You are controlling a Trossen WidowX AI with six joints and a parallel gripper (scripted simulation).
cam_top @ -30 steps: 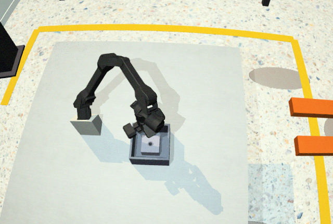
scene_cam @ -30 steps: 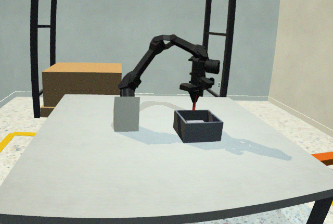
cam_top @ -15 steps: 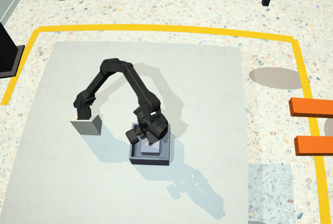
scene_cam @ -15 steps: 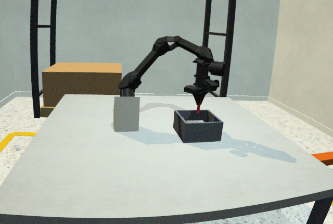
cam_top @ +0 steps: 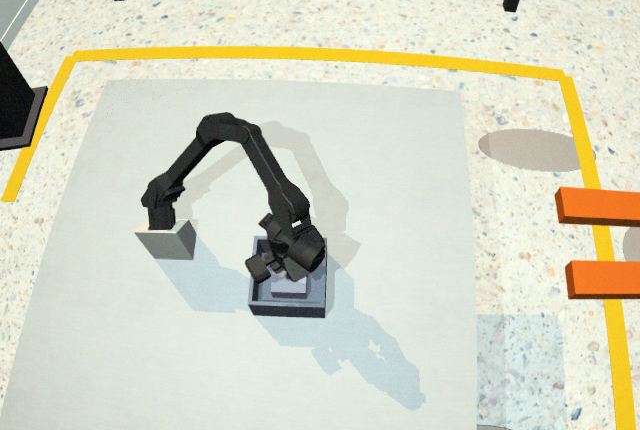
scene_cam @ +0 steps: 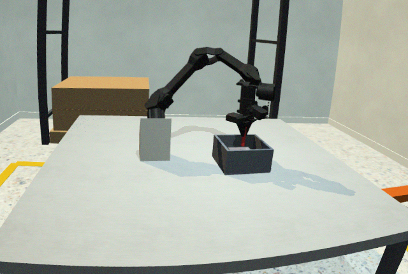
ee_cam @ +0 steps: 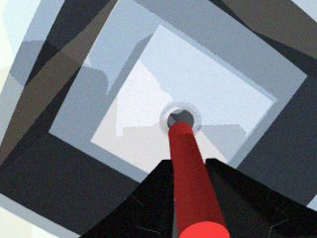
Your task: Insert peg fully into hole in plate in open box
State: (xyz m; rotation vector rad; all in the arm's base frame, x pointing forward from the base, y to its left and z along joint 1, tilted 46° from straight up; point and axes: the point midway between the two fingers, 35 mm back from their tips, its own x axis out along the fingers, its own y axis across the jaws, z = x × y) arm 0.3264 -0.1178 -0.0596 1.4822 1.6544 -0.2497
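Now: the plate 11 cm below my hand. From my hand the other things lie so: red peg: 4 cm below; then dark grey box: 13 cm below.
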